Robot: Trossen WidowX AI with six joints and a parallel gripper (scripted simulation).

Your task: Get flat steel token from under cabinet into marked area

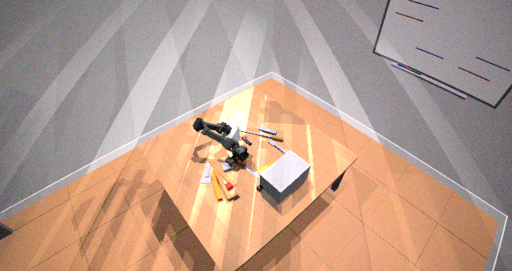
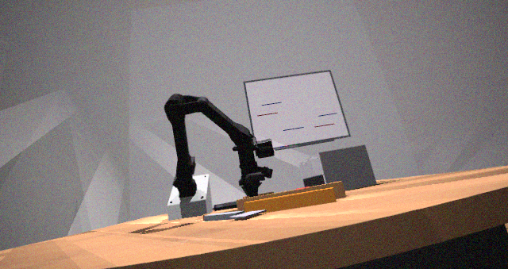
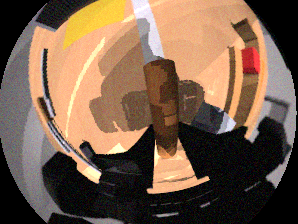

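The grey block lies 90 mm to the right of my gripper tip and 10 mm above it. Round my gripper tip: orange bar: 90 mm ahead, 250 mm to the right, 10 mm above; thin wooden stick: 10 mm ahead, 150 mm to the right; red block: 150 mm ahead, 180 mm to the right, 10 mm above.
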